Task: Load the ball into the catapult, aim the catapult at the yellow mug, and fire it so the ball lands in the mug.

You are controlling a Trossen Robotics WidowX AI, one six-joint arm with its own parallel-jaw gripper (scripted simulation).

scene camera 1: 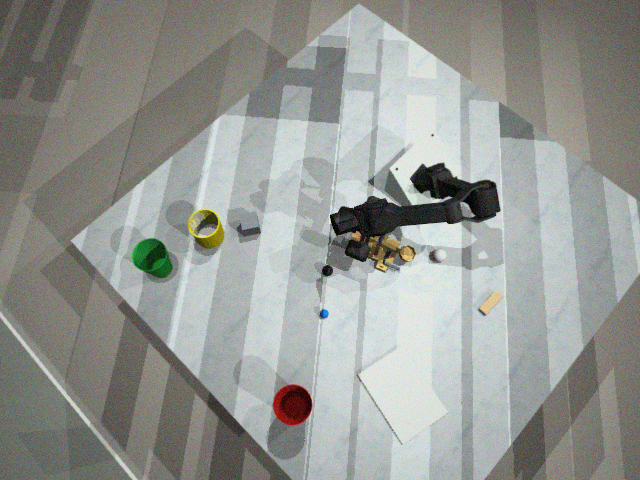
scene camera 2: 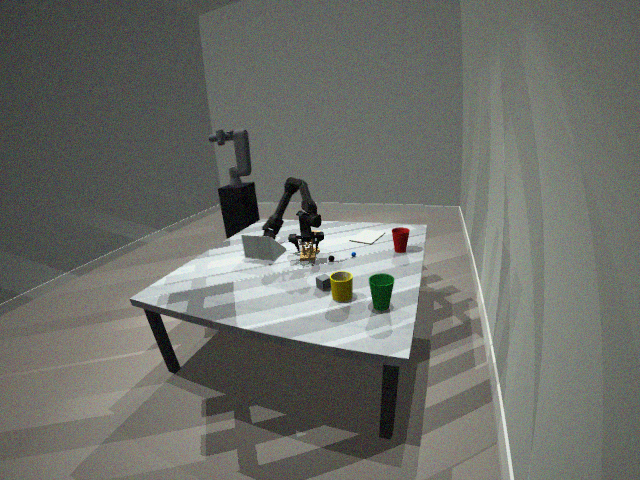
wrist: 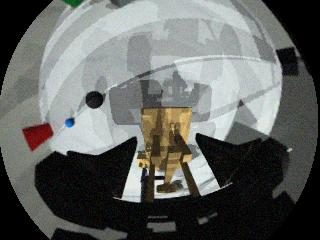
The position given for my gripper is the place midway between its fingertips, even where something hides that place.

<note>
My gripper [wrist: 167,138] is open, with nothing in its grasp. Further things: a wooden catapult [scene camera 1: 383,249], a green mug [scene camera 1: 150,255], a red mug [scene camera 1: 292,405] and a white sheet [scene camera 1: 403,394].
The wooden catapult is seen too in the wrist view [wrist: 165,129]. The green mug also shows in scene camera 2 [scene camera 2: 381,285]. The wrist view does not show the white sheet, which is hidden by my gripper.
</note>
